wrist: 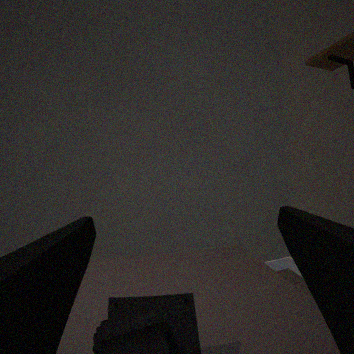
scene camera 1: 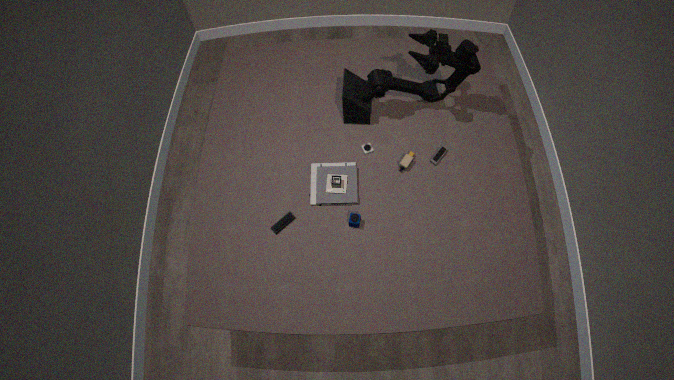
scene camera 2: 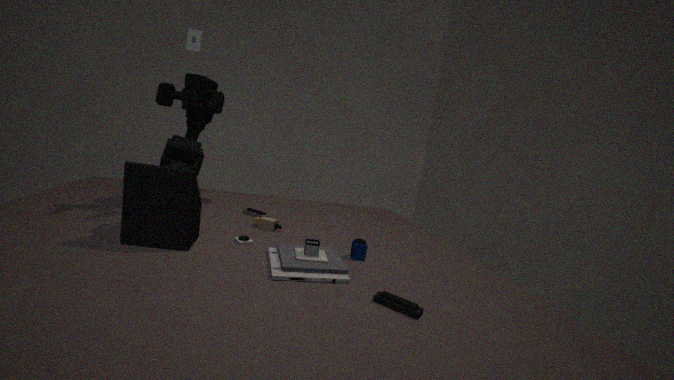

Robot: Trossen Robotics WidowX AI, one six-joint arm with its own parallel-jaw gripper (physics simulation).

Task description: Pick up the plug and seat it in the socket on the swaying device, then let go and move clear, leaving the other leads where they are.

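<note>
A cream plug with a yellow end and a dark tip (scene camera 1: 407, 161) (scene camera 2: 267, 223) lies on the floor, right of the swaying device. The device's grey plate (scene camera 1: 322, 197) (scene camera 2: 290, 260) sits over a white base (scene camera 1: 313, 185) (scene camera 2: 274, 272), shifted to the right in the scene camera 1 view. A small upright socket (scene camera 1: 336, 181) (scene camera 2: 312, 248) stands on a white pad on the plate. My gripper (scene camera 1: 410, 44) (wrist: 186, 221) is open and empty, raised far from the plug at the top right of the scene camera 1 view. Its fingertips are hard to make out in the scene camera 2 view.
A small white piece (scene camera 1: 367, 148) (scene camera 2: 243, 240), a grey-black piece (scene camera 1: 438, 155) (scene camera 2: 255, 212), a blue block (scene camera 1: 354, 220) (scene camera 2: 358, 250) and a black bar (scene camera 1: 283, 223) (scene camera 2: 398, 305) lie around the device. My arm's black base (scene camera 1: 356, 105) (scene camera 2: 160, 207) (wrist: 152, 310) stands behind it.
</note>
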